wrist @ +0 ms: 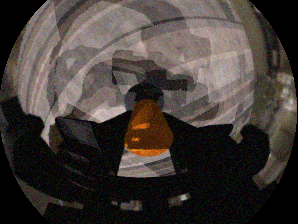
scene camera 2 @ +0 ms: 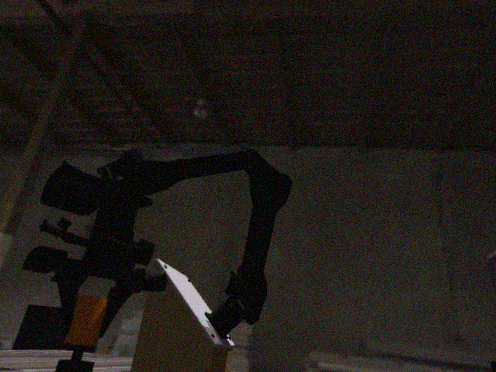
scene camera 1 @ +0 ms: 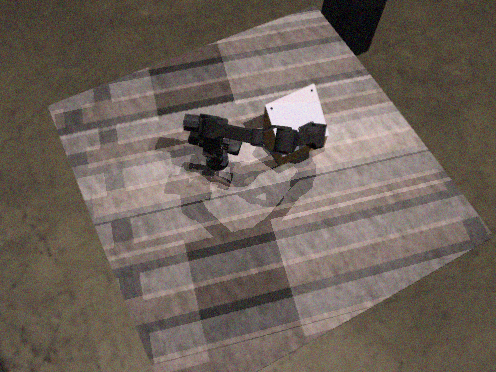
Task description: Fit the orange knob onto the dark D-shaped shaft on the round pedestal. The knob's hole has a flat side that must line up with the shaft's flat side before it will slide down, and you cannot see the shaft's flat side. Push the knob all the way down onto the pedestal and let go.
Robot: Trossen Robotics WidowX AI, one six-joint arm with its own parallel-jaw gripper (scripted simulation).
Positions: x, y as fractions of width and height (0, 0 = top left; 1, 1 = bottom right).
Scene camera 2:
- gripper: 0.17, 0.90
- orange knob: 0.17, 0.88, held by the gripper
